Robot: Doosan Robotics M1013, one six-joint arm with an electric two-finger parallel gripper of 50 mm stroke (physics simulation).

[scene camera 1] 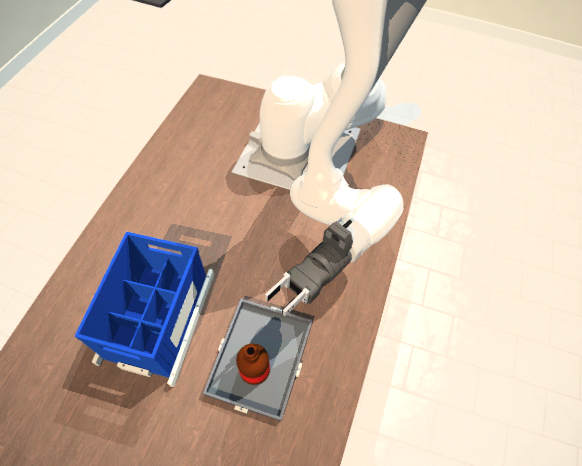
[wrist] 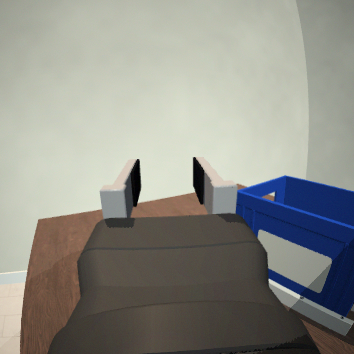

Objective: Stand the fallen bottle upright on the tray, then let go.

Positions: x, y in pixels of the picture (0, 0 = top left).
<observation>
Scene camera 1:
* my gripper: 275, 305
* brown bottle: 252, 360
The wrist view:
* my gripper: 166, 172
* pale rail: 316, 312
</observation>
